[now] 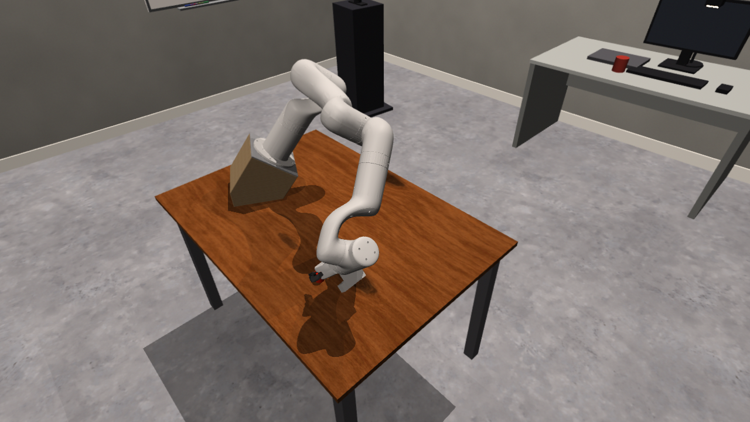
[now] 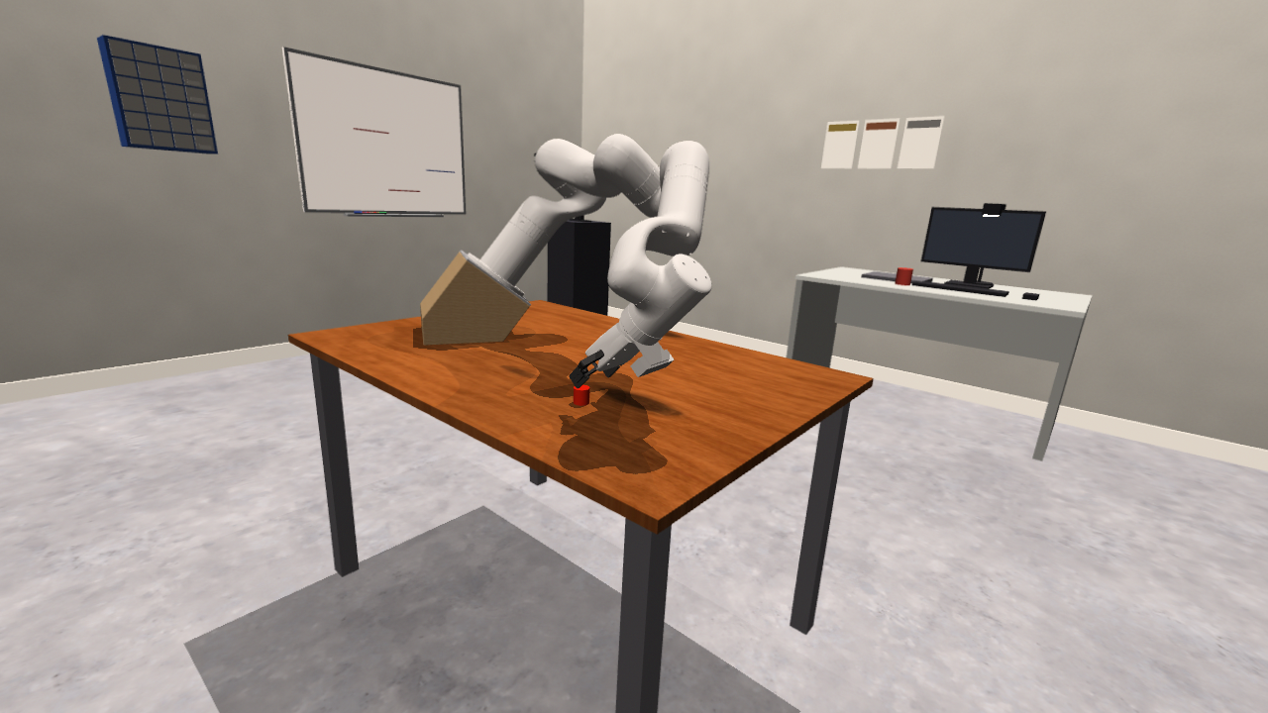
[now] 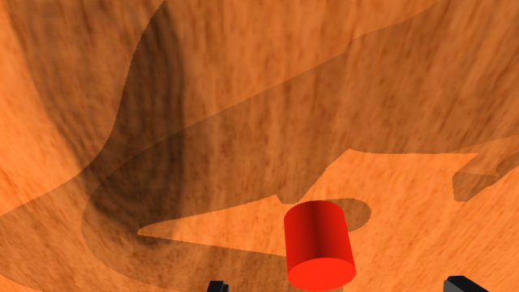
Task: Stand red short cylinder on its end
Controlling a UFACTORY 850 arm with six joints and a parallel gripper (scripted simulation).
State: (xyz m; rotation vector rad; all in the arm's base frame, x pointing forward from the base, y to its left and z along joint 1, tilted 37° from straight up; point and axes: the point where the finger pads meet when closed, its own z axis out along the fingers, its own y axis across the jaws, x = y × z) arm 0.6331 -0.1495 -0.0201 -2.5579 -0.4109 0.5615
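Right now the red short cylinder is 50 mm below my hand, 30 mm behind it and 10 mm to the right of it.
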